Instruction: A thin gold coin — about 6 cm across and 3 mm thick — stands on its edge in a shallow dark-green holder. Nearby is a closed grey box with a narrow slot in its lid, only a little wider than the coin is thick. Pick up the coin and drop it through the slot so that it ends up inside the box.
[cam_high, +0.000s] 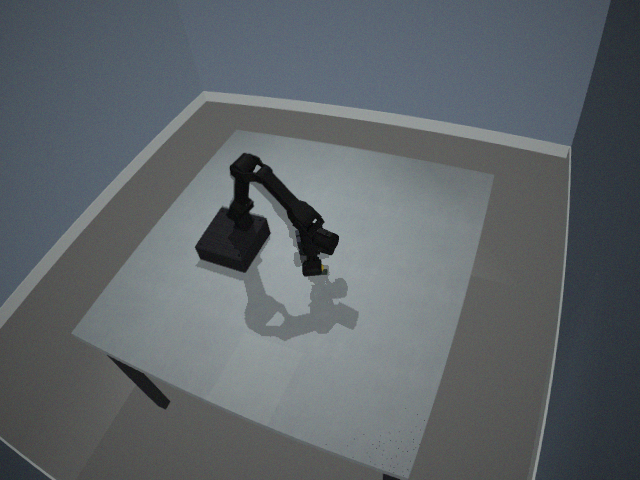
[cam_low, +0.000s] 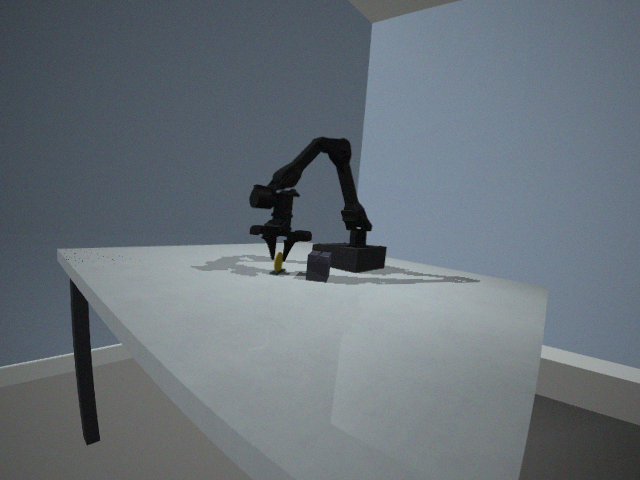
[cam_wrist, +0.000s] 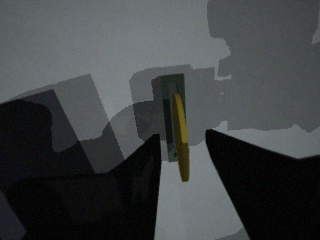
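The gold coin is 1 cm below my gripper tip.
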